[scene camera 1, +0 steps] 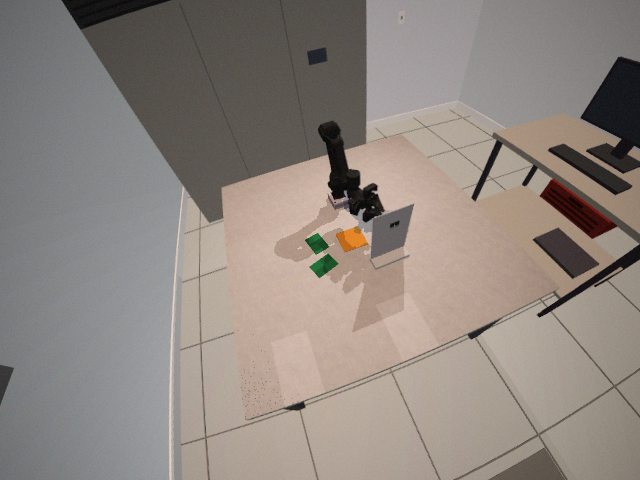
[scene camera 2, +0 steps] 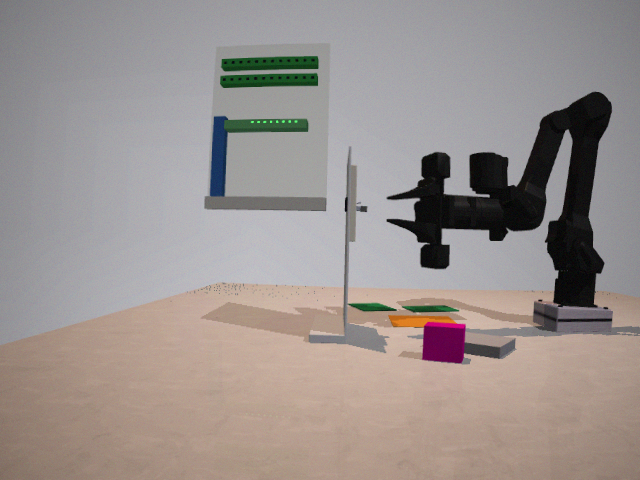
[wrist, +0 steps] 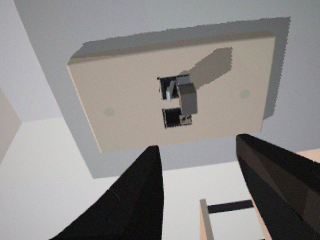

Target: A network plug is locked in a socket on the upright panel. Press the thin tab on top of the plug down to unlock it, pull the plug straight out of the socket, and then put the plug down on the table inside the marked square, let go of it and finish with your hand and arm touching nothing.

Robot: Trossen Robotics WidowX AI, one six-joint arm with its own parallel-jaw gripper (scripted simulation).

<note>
I see my gripper (scene camera 2: 387,209), a grey network plug (wrist: 187,93) and a flat grey block (scene camera 2: 479,344).
My gripper also shows in scene camera 1 (scene camera 1: 383,214) and in the wrist view (wrist: 198,149). The wrist view does not show the flat grey block: it is out of frame.
</note>
